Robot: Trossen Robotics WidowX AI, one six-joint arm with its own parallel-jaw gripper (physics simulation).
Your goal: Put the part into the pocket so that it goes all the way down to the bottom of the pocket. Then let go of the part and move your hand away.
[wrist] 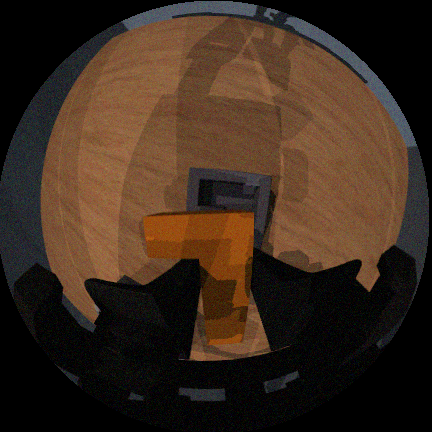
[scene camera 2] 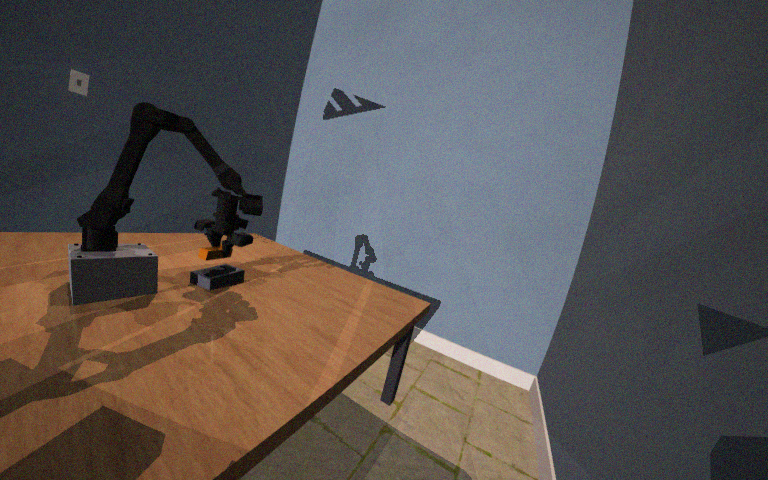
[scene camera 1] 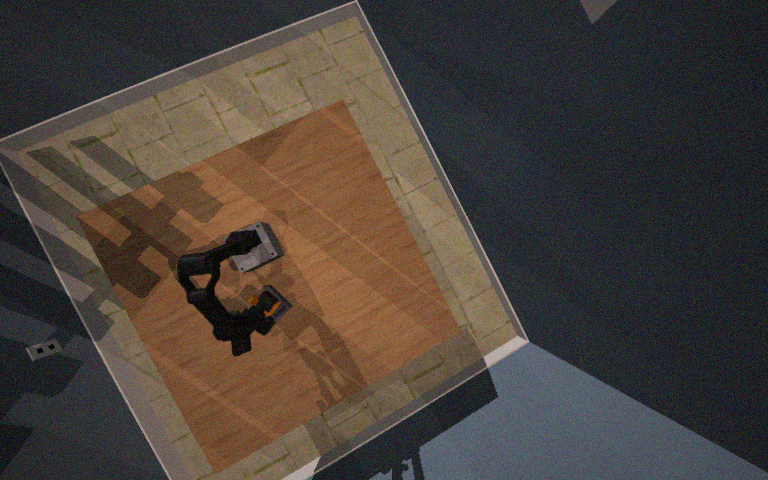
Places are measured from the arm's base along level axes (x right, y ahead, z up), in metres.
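Where they show: gripper, fingertip midpoint: (wrist: 221, 249) (scene camera 2: 221, 255) (scene camera 1: 268, 307); arm's base, origin of the base link: (scene camera 2: 98, 248) (scene camera 1: 251, 239).
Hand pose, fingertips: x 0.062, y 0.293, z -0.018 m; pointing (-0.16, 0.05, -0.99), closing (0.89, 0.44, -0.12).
Things, the pixels of their top centre, and the offset from my fingertips. Level surfaces: height alone.
- orange L-shaped part, middle of its top: (wrist: 198, 307) (scene camera 2: 213, 245) (scene camera 1: 262, 303) dx -0.001, dy -0.027, dz +0.037 m
- dark grey block with a pocket, middle of its top: (wrist: 223, 234) (scene camera 2: 219, 270) (scene camera 1: 271, 304) dx +0.003, dy -0.004, dz -0.050 m
- wooden table, its level: dz -0.087 m
An orange L-shaped part (scene camera 1: 273, 309) (scene camera 2: 210, 253) (wrist: 225, 235) is held between the fingers of my gripper (scene camera 2: 219, 247) (wrist: 221, 249), which is shut on it. A dark grey block with a pocket (scene camera 2: 219, 279) (wrist: 192, 192) lies on the table. In scene camera 2 a gap shows between the raised part and the block's top. In the wrist view the part covers the near side of the block and some of the pocket; the far stretch of the pocket shows dark beyond it. The pocket's full outline is hidden.
The arm's grey base box (scene camera 1: 265, 254) (scene camera 2: 113, 277) stands on the wooden table (scene camera 1: 339, 226) (scene camera 2: 271, 350) beside the block. The arm arches over from it. Shadows of the arm fall across the table. The table's edge shows in scene camera 2.
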